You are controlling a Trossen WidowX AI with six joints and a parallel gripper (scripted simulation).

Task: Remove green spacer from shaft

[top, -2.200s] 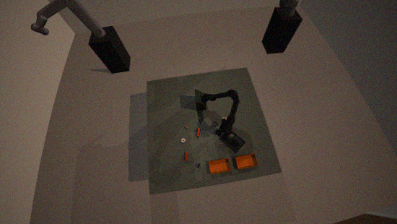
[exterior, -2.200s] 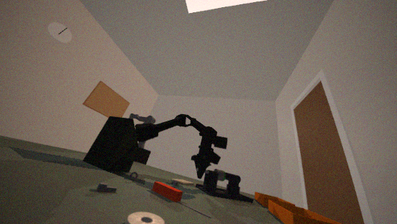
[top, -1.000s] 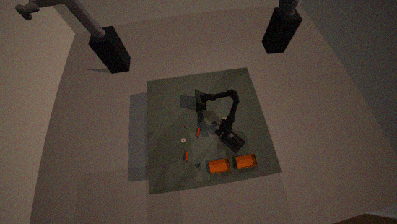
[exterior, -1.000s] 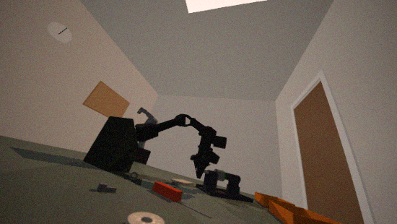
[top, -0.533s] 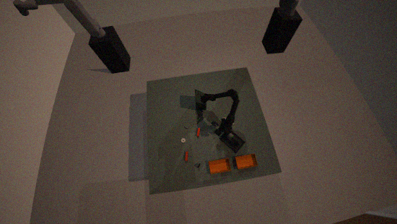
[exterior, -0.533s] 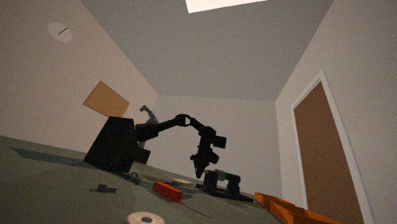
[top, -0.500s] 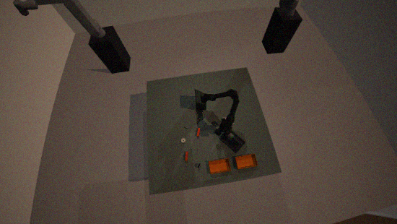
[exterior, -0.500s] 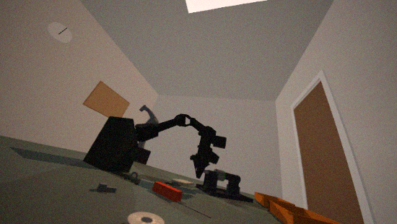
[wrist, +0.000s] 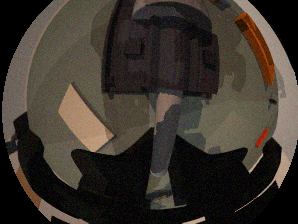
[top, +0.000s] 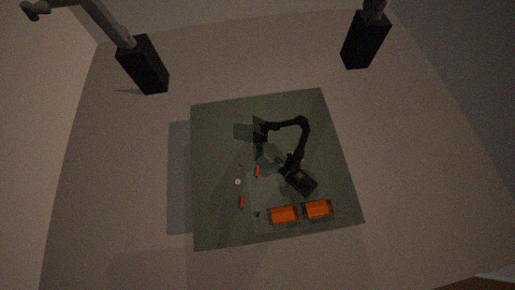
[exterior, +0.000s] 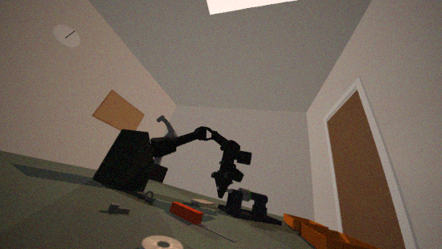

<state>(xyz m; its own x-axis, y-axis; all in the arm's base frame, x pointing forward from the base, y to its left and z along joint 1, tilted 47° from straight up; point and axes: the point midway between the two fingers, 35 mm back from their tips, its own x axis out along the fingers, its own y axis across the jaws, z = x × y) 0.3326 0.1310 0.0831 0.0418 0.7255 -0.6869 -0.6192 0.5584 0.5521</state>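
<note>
My gripper tip is now 70 mm short of the grey shaft, 50 mm to the right of it and 30 mm below it. From my gripper tip the other things lie so: white ring: 50 mm ahead, 410 mm to the right, 40 mm below; then beige card: 100 mm behind, 90 mm to the left, 40 mm below; then greenish spacer: 100 mm ahead, 80 mm to the left, 30 mm above.
</note>
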